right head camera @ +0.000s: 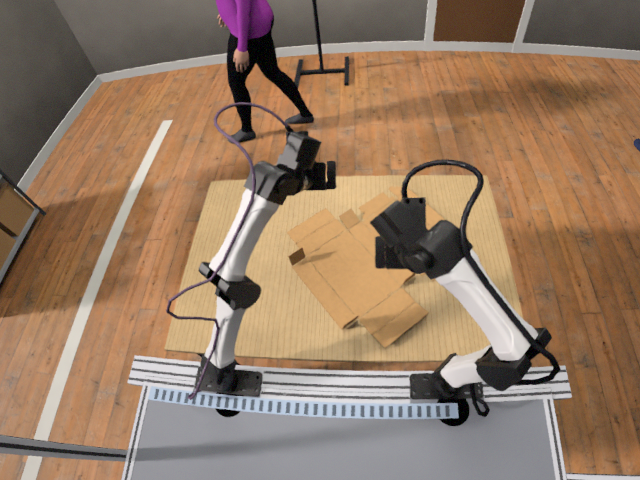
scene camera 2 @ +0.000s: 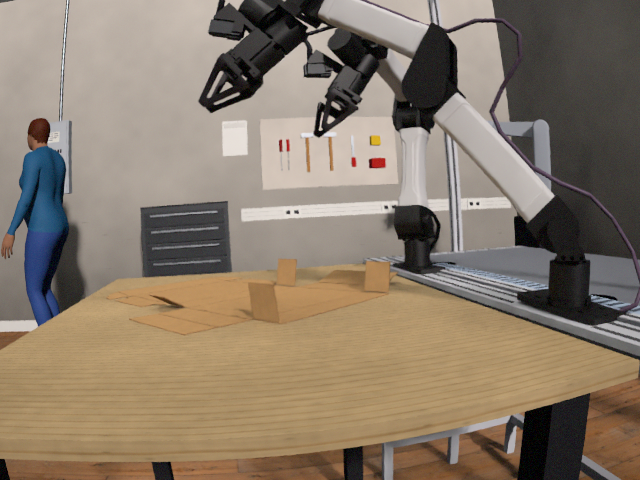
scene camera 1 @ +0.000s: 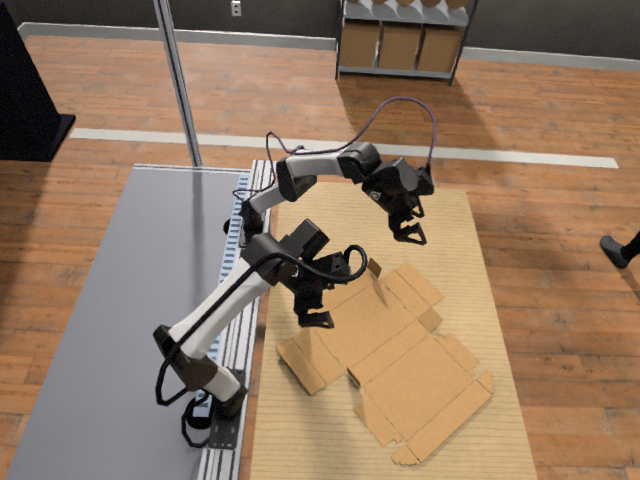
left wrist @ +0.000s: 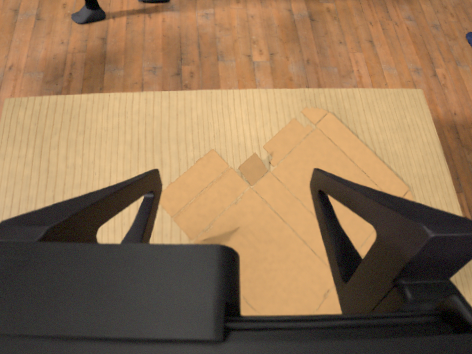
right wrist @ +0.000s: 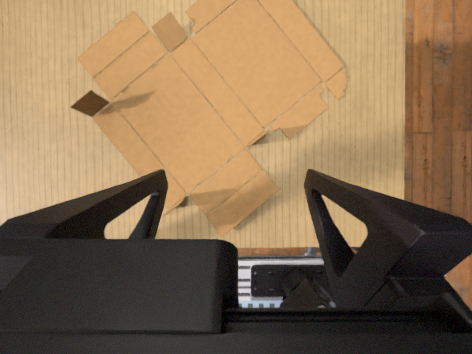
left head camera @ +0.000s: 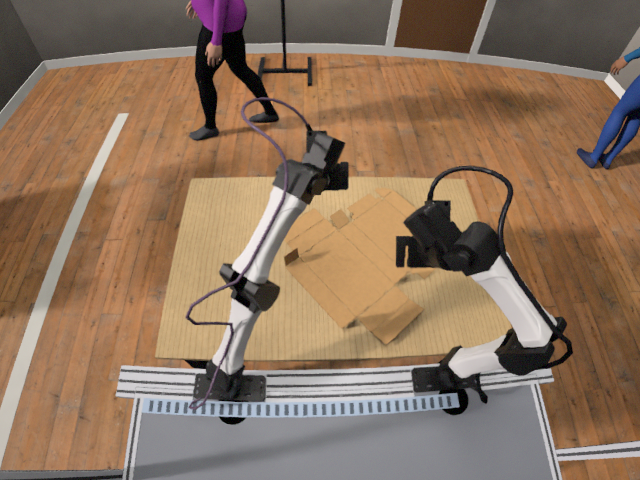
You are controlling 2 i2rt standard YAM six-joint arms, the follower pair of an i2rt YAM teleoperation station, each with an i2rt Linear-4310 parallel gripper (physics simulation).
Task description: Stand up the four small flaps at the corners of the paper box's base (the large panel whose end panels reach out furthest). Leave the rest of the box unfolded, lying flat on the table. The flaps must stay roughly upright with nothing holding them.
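Frame: origin at the left arm's base, x ahead, y left, z up, level; centimetres.
Seen in the pictures: left gripper, between the fingertips: [scene camera 2: 204, 107] [scene camera 1: 424, 230] [left wrist: 236, 177]; right gripper, between the fingertips: [scene camera 2: 319, 133] [scene camera 1: 332, 308] [right wrist: 235, 177]; left arm's base, origin of its link: [right head camera: 228, 381] [scene camera 2: 567, 309] [scene camera 1: 253, 225] [left head camera: 229, 387]; right arm's base, origin of its link: [right head camera: 445, 386] [scene camera 2: 417, 269] [scene camera 1: 228, 407] [right wrist: 293, 279] [left head camera: 445, 378].
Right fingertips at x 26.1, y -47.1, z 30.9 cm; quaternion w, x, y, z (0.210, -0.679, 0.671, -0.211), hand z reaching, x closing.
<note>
Pixels of each thing's middle, then the offset from my right fingertips to it. "spot": a spot on its surface instead. Level surfaces: height alone.
- base's left-corner flap, a spot on its surface: [scene camera 2: 263, 303] [right wrist: 91, 104] [left head camera: 291, 257] [scene camera 1: 374, 268] [right head camera: 297, 257] spot: dy +31.0, dx +14.6, dz -28.5 cm
- right-corner flap, a spot on its surface: [scene camera 2: 286, 272] [right wrist: 257, 137] [scene camera 1: 353, 376] spot: dy -4.6, dx +7.9, dz -28.3 cm
- far-corner flap, a spot on its surface: [left wrist: 253, 169] [right wrist: 170, 32] [scene camera 1: 430, 319] [left head camera: 339, 219] spot: dy +14.8, dx +31.0, dz -29.8 cm
- large panel, a spot on its surface: [scene camera 1: 418, 382] spot: dy -4.1, dx +26.0, dz -31.2 cm
- table, height of its surface: dz -31.3 cm
The paper box lies unfolded, its base [left head camera: 356, 268] [scene camera 1: 369, 322] [right wrist: 185, 120] flat. The base's left-corner flap [left head camera: 291, 256] [right head camera: 296, 256] [scene camera 1: 374, 267] [scene camera 2: 263, 303] [right wrist: 90, 103] stands roughly upright. The flap nearest the arm mounts [scene camera 2: 377, 276] and the right-corner flap [scene camera 2: 286, 272] [scene camera 1: 354, 376] [right wrist: 258, 137] also stand. The far-corner flap [left head camera: 339, 218] [scene camera 1: 430, 319] [left wrist: 253, 169] [right wrist: 170, 32] lies low, slightly tilted. My left gripper [left head camera: 338, 175] [left wrist: 236, 177] is open and empty, high over the table's far side. My right gripper [left head camera: 405, 251] [right wrist: 235, 177] is open and empty, high above the box.
The box's other large panel [scene camera 1: 418, 382] lies flat on the table [left head camera: 206, 310], toward the far right in the head views. Its side panels lie around it. The outer part of the near end panel [right wrist: 242, 205] is slightly raised. Both arms reach over the table.
</note>
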